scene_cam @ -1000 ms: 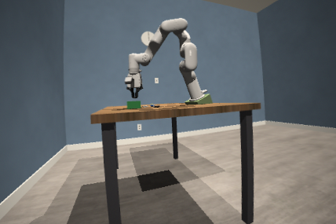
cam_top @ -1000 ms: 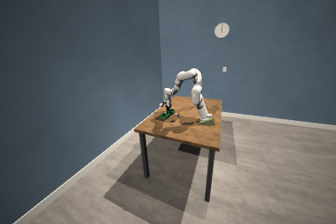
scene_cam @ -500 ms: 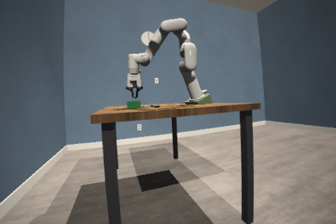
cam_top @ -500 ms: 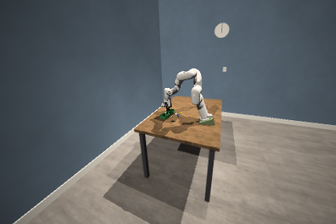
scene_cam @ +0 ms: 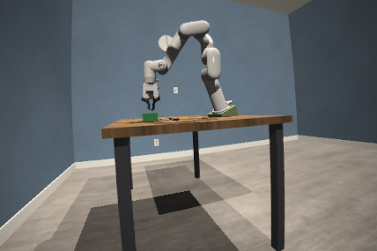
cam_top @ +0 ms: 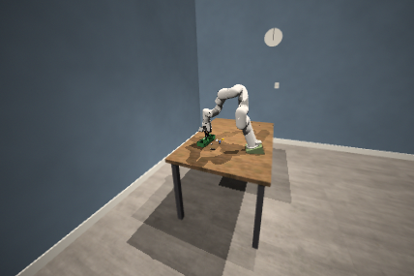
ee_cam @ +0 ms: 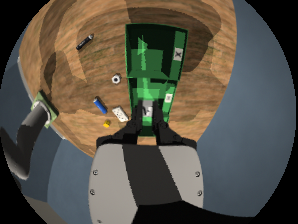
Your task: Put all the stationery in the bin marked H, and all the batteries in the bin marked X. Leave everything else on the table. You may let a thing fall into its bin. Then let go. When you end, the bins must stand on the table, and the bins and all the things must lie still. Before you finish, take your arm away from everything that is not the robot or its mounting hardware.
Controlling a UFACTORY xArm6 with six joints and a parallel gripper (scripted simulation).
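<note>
Right now my hand is 6 cm above the bin and 1 cm short of it. The rest, counted from my hand: blue battery (13 cm behind, 8 cm below, 5 cm to the right); then pale patterned piece (8 cm to the right, 8 cm below, 7 cm behind); then white ring (8 cm below, 7 cm behind, 2 cm to the left).
</note>
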